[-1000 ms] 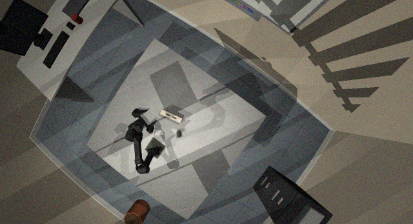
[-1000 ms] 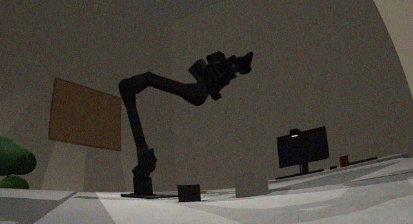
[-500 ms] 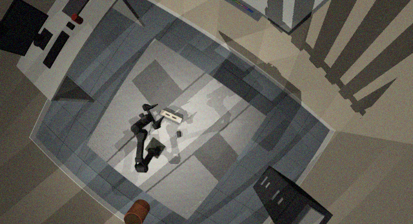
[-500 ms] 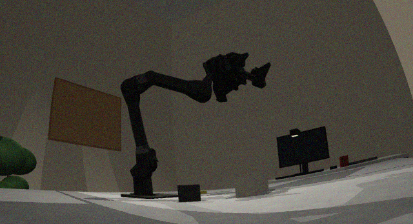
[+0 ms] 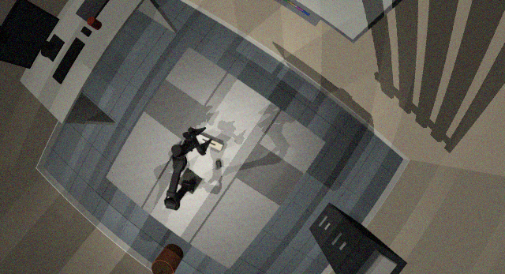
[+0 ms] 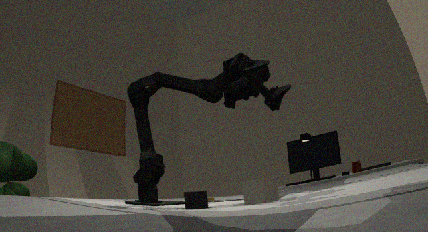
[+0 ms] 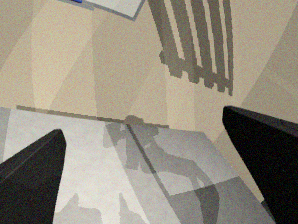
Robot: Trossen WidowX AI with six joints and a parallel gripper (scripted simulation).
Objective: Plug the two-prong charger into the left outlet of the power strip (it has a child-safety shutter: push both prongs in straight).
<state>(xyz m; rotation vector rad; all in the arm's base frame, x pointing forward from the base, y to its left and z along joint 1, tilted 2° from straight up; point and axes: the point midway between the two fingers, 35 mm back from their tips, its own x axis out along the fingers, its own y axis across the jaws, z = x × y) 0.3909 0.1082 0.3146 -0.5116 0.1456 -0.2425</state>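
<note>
My gripper tip is now 29 cm above the two-prong charger, 16 cm past it and 14 cm to the left of it.
</note>
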